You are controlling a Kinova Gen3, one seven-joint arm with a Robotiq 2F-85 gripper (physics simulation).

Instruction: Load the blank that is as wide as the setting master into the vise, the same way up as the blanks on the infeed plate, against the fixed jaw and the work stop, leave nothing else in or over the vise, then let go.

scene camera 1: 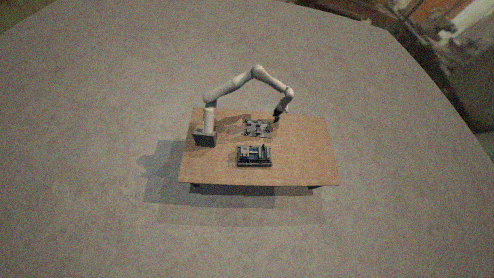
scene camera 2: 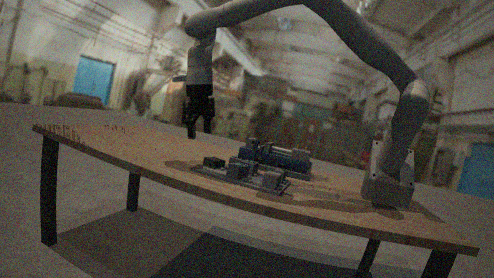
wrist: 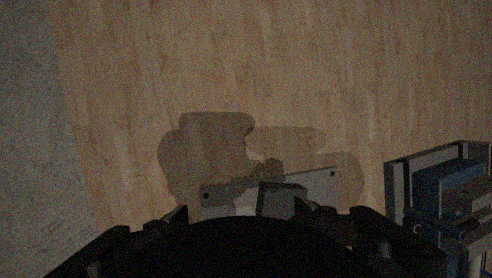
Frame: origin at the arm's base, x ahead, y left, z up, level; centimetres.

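Seen in the pictures: gripper, fingertip midpoint: (scene camera 1: 273, 119) (scene camera 2: 200, 135) (wrist: 241, 213); arm's base, origin of the base link: (scene camera 1: 207, 132) (scene camera 2: 387, 162).
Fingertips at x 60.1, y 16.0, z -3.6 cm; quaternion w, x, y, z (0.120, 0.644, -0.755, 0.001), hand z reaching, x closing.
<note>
Offsets run from my fingertips to a thing's top centre. Level surfaces: height alone.
My gripper (scene camera 1: 276, 120) (scene camera 2: 200, 132) (wrist: 241, 213) is open and empty, with its fingers apart above the outer end of the infeed plate. The infeed plate (scene camera 2: 199, 170) (wrist: 320, 184) carries several grey blocks. A dark block @(dx -4.1, dy -5.8, dz -6.3 cm) (scene camera 2: 214, 162) sits at the plate's end nearest the gripper. In the wrist view a block (wrist: 282, 200) shows below the fingers, closer to the right fingertip. Two lighter grey blocks @(dx -12.8, dy +0.0, dz -5.2 cm) (scene camera 2: 240, 169) @(dx -22.5, dy +1.3, dz -5.2 cm) (scene camera 2: 273, 179) stand further along the plate. The blue and grey vise @(dx -19.9, dy -33.0, dz +0.3 cm) (scene camera 1: 254, 156) (scene camera 2: 275, 158) (wrist: 425, 192) stands beside the plate. Which block matches the setting master cannot be told; the gripper body hides much of the plate.
The wooden table @(dz -9.6 cm) (scene camera 1: 305, 155) (scene camera 2: 125, 145) (wrist: 250, 60) bears the plate, the vise and the arm's base (scene camera 1: 205, 138) (scene camera 2: 387, 190). The table edge shows at the left of the wrist view. Upright parts of the vise rise above its body.
</note>
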